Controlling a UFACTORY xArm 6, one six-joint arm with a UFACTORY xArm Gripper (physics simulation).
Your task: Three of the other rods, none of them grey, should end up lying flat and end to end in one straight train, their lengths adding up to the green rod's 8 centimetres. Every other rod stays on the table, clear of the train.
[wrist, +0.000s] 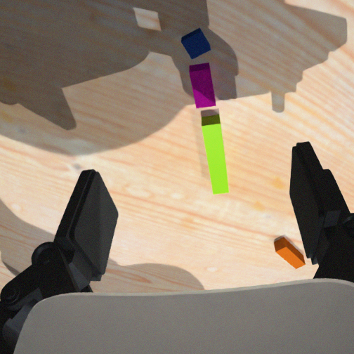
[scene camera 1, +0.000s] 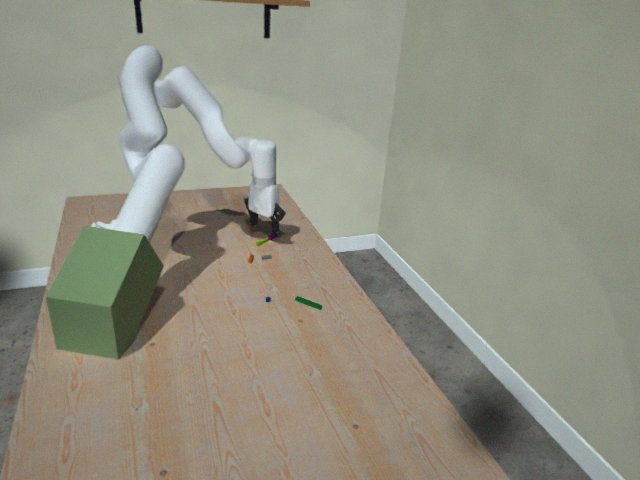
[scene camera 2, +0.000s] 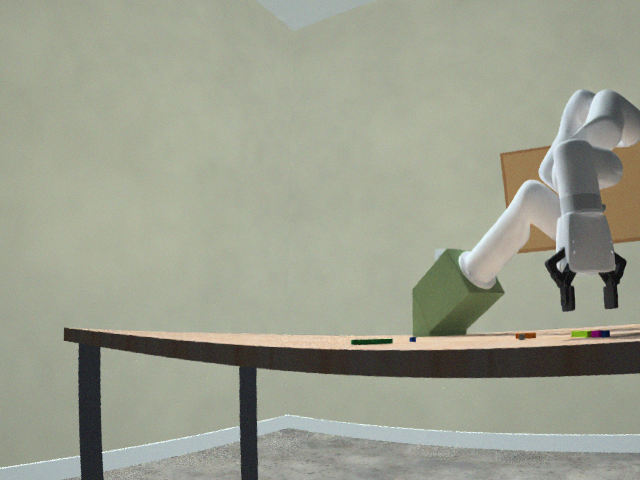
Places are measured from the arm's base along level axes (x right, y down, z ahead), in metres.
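Pixels of known places: gripper, fingertip midpoint: (scene camera 1: 264,228) (scene camera 2: 590,309); arm's base, link origin: (scene camera 1: 125,246) (scene camera 2: 476,270).
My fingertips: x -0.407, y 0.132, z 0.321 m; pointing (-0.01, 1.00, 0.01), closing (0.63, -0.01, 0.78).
For each thing: its top centre in the pictures, then the offset to it from my fingertips.
- lime rod, top centre: (scene camera 2: 581,331) (scene camera 1: 262,240) dx +0.020, dy +0.035, dz -0.005 m
- magenta rod, top centre: (scene camera 2: 597,330) (scene camera 1: 271,236) dx -0.016, dy +0.035, dz +0.023 m
- short dark blue rod, top centre: (scene camera 2: 605,330) (scene camera 1: 275,233) dx -0.034, dy +0.035, dz +0.038 m
- green rod, top centre: (scene camera 2: 372,339) (scene camera 1: 308,301) dx +0.381, dy +0.035, dz +0.138 m
- orange rod, top centre: (scene camera 2: 525,333) (scene camera 1: 251,257) dx +0.140, dy +0.035, dz -0.034 m
- grey rod, top centre: (scene camera 2: 521,334) (scene camera 1: 266,256) dx +0.128, dy +0.035, dz +0.013 m
- small blue cube, top centre: (scene camera 2: 412,337) (scene camera 1: 268,298) dx +0.369, dy +0.035, dz +0.028 m
A lime rod (scene camera 1: 262,241) (scene camera 2: 580,334) (wrist: 217,159), a magenta rod (scene camera 1: 271,237) (scene camera 2: 597,333) (wrist: 203,89) and a short dark blue rod (scene camera 1: 275,235) (scene camera 2: 605,333) (wrist: 196,44) lie flat in a row, magenta in the middle. In the wrist view narrow gaps show between them, and the blue one is turned relative to the magenta. My gripper (scene camera 1: 264,228) (scene camera 2: 589,308) (wrist: 196,180) is open and empty, above the row. The green rod (scene camera 1: 308,302) (scene camera 2: 371,341) lies apart, nearer scene camera 1.
An orange rod (scene camera 1: 250,258) (scene camera 2: 528,335) (wrist: 289,253) and a grey rod (scene camera 1: 266,257) (scene camera 2: 521,336) lie near the lime rod. A small blue cube (scene camera 1: 267,299) (scene camera 2: 412,339) lies beside the green rod. A green block (scene camera 1: 80,325) (scene camera 2: 439,304) stands at the arm's base.
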